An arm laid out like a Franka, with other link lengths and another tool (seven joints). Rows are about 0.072 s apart.
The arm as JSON. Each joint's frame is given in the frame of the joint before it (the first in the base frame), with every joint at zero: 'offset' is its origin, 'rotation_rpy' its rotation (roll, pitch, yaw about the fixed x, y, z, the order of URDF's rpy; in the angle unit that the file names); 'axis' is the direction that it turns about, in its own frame. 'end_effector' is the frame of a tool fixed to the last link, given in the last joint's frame.
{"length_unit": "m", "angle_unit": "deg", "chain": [
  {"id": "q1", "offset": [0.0, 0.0, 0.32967], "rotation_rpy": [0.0, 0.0, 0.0], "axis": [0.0, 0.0, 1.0]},
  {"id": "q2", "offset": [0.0, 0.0, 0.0], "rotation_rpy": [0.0, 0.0, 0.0], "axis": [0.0, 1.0, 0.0]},
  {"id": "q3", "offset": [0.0, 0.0, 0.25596], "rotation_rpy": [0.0, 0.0, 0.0], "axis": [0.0, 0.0, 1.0]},
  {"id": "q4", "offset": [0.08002, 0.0, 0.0], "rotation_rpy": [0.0, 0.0, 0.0], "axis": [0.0, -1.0, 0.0]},
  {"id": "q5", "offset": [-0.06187, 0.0, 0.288], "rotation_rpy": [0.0, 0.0, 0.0], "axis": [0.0, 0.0, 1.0]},
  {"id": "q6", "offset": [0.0, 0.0, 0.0], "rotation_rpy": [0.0, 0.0, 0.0], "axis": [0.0, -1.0, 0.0]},
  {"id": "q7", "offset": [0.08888, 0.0, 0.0], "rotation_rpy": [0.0, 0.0, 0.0], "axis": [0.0, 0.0, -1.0]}
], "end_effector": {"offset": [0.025, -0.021, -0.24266], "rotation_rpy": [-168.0, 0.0, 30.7]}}
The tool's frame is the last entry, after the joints.
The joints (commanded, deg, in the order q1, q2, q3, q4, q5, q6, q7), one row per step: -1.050, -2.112, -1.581, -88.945, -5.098, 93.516, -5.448; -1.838, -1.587, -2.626, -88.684, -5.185, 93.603, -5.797; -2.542, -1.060, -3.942, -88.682, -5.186, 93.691, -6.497; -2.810, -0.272, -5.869, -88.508, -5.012, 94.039, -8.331; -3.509, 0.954, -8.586, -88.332, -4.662, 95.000, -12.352; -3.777, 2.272, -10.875, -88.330, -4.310, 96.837, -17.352; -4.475, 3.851, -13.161, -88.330, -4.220, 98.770, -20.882; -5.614, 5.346, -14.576, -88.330, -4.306, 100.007, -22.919; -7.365, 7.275, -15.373, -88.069, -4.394, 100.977, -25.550; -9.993, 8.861, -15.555, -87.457, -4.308, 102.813, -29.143; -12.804, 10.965, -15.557, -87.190, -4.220, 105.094, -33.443; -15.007, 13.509, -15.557, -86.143, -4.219, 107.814, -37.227; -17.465, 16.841, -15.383, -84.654, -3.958, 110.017, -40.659; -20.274, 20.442, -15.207, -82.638, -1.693, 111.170, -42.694; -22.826, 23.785, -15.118, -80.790, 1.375, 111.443, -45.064; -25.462, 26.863, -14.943, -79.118, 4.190, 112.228, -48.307; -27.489, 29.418, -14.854, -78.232, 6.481, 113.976, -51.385
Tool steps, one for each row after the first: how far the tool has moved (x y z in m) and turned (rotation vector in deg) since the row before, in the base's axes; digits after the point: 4 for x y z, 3 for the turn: -0.0001, -0.0162, -0.0024, -0.100, 0.216, -1.484; -0.0015, -0.0172, -0.0044, -0.030, 0.506, -1.319; 0.0000, -0.0177, -0.0049, -0.005, 0.432, -0.341; 0.0005, -0.0270, -0.0073, -0.146, 0.456, 0.660; 0.0047, -0.0199, -0.0072, -0.475, -0.021, 2.552; 0.0020, -0.0258, -0.0090, -0.753, 0.106, 0.677; -0.0016, -0.0230, -0.0100, -0.618, 0.614, -0.415; -0.0025, -0.0228, -0.0129, -0.559, 1.171, 0.173; -0.0004, -0.0257, -0.0054, -0.887, -0.167, 0.962; -0.0010, -0.0260, -0.0121, -0.873, 0.444, 1.699; 0.0044, -0.0233, -0.0095, -1.410, -0.139, 1.925; 0.0026, -0.0237, -0.0160, -0.894, 0.574, 1.435; 0.0000, -0.0213, -0.0191, 1.204, -0.108, -0.783; -0.0024, -0.0159, -0.0209, 2.281, -0.026, -0.619; -0.0028, -0.0171, -0.0184, 1.729, -0.459, 0.267; -0.0013, -0.0152, -0.0164, 0.885, -0.861, 0.640
